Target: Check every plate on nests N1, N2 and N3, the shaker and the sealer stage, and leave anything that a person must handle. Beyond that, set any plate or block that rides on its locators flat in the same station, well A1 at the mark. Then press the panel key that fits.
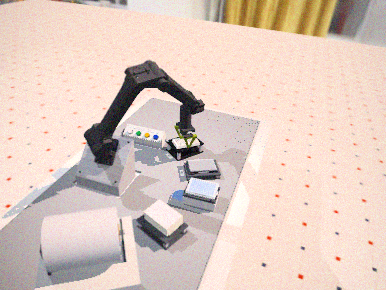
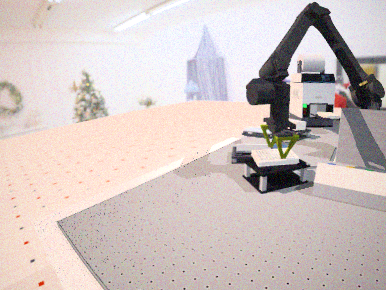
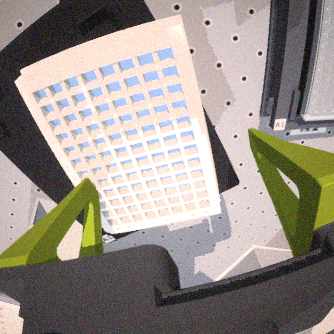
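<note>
My gripper [image 1: 188,142] [image 2: 278,151] [image 3: 168,161] is open and empty, fingers straddling a white many-well plate [image 1: 178,144] [image 2: 264,158] [image 3: 135,130] from above. That plate lies on a raised black stand [image 1: 175,152] [image 2: 262,183] [image 3: 30,120] and looks turned relative to it; whether it is flat is unclear. A grey nest [image 3: 283,75] with an A1 tag [image 3: 279,124] holds a pale plate [image 1: 202,166] [image 3: 322,65]. A light-blue-topped plate [image 1: 202,189] sits on the station beyond. A thick white block [image 1: 164,217] sits on a dark nest [image 1: 161,240].
The key panel [image 1: 144,136] [image 2: 350,182] with white, green, yellow and blue keys lies beside the black stand. The arm's grey base [image 1: 107,172] stands behind it. A white machine with a large roll [image 1: 82,240] [image 2: 312,92] stands at the table's far end from the panel.
</note>
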